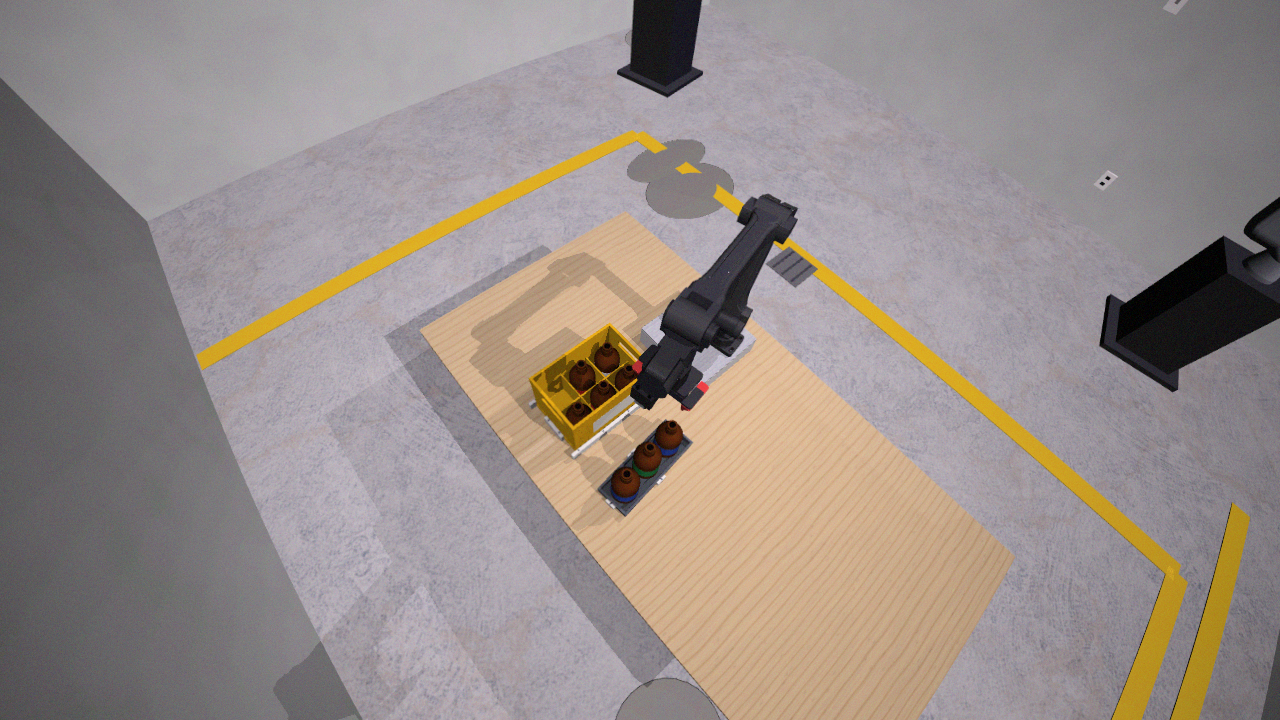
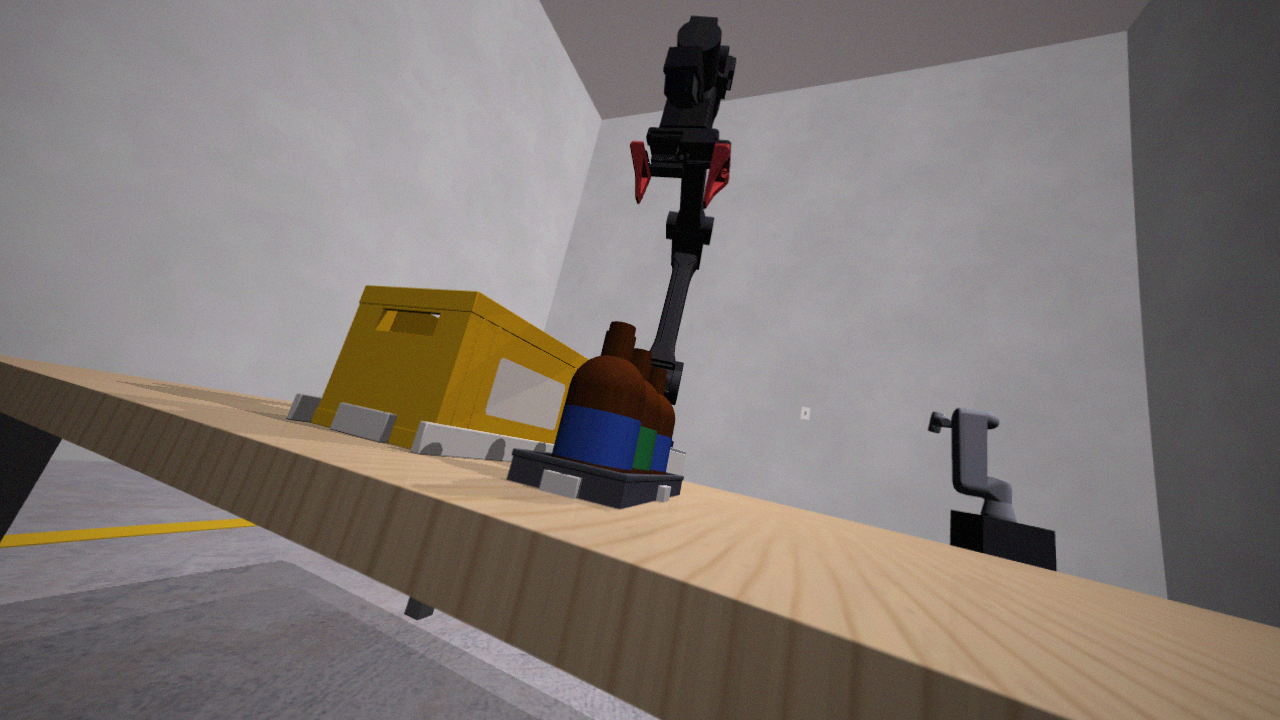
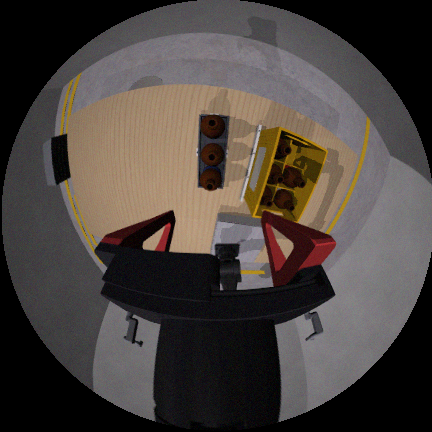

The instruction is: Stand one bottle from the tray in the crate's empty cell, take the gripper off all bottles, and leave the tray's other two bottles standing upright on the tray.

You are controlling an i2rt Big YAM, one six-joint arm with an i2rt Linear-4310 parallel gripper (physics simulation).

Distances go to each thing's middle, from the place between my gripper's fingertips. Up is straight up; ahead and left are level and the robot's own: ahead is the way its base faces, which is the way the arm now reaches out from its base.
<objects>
Now: hand 30 mm short of the green-banded bottle [image 2: 641, 358], 10 mm to the right of it and 310 mm above it. Also, from my hand: white rail [image 2: 434, 439] 10 mm behind, 130 mm to the right, 370 mm below.
</objects>
